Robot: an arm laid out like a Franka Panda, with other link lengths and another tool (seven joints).
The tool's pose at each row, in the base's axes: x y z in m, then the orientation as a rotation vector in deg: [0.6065, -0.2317, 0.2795, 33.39, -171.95, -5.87]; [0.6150, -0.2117, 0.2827, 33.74, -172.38, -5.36]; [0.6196, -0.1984, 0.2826, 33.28, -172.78, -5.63]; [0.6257, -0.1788, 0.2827, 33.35, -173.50, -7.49]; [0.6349, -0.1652, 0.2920, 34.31, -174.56, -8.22]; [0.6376, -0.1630, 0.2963, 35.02, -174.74, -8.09]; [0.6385, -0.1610, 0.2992, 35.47, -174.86, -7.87]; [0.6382, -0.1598, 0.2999, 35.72, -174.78, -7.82]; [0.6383, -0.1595, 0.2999, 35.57, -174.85, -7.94]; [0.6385, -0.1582, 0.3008, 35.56, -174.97, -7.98]
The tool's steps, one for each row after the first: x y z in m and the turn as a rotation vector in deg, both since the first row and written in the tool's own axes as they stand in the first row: [-0.0152, 0.0156, -0.0030, 0.43, -0.39, -0.17]; [-0.0244, 0.0262, -0.0027, 0.31, -0.75, 0.15]; [-0.0374, 0.0421, -0.0023, -0.70, -1.75, 0.12]; [-0.0504, 0.0520, -0.0118, -0.88, -3.04, -0.42]; [-0.0534, 0.0534, -0.0162, -0.71, -3.31, -0.85]; [-0.0548, 0.0552, -0.0191, -0.52, -3.46, -1.11]; [-0.0549, 0.0564, -0.0197, -0.49, -3.42, -1.28]; [-0.0551, 0.0567, -0.0197, -0.56, -3.48, -1.18]; [-0.0557, 0.0579, -0.0205, -0.56, -3.60, -1.16]
